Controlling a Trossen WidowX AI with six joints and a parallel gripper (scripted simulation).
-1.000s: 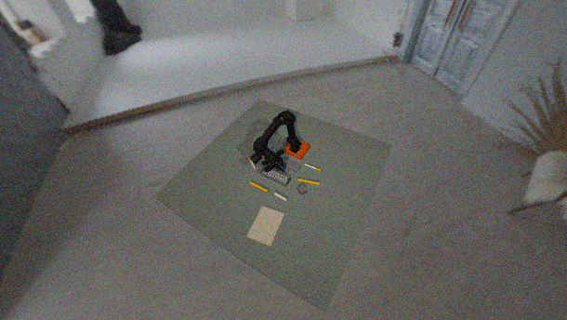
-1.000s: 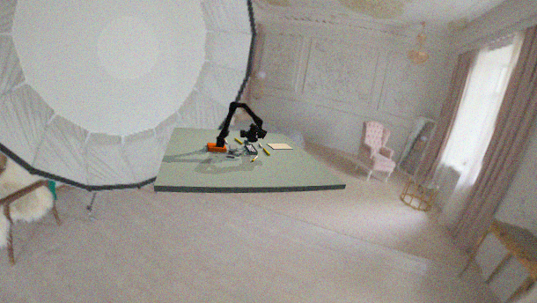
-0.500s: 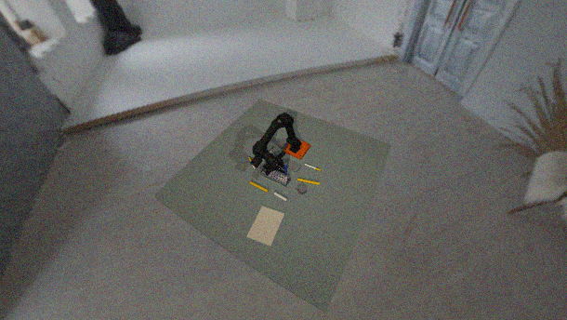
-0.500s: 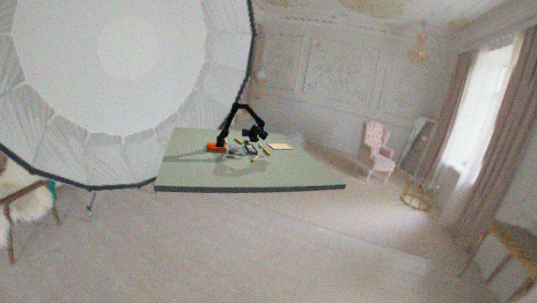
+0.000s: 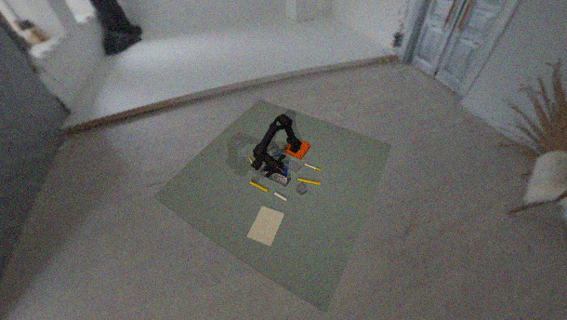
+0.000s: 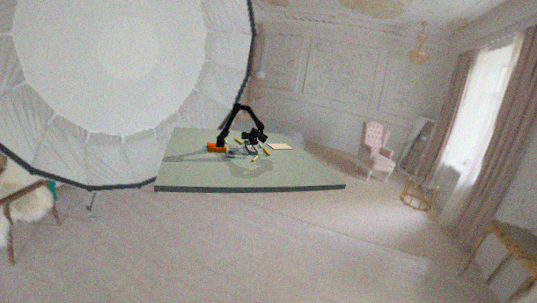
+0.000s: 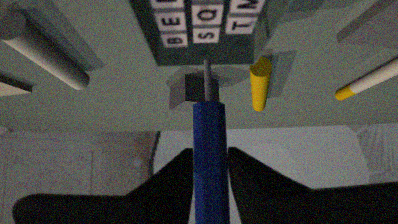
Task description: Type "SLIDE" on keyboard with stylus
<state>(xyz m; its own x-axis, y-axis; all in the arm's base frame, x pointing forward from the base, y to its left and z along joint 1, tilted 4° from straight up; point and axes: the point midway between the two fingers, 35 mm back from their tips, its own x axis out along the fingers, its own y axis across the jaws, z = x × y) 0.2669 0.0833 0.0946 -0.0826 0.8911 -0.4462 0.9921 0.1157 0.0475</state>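
My gripper tip is 120 mm short of the whitish cylinder, 50 mm to the right of it and 80 mm above it. From my gripper tip the other things lie so: grey block (130 mm to the left, 70 mm below); blue stylus (10 mm below); grey flat plate (140 mm behind, 60 mm to the right, 80 mm below).
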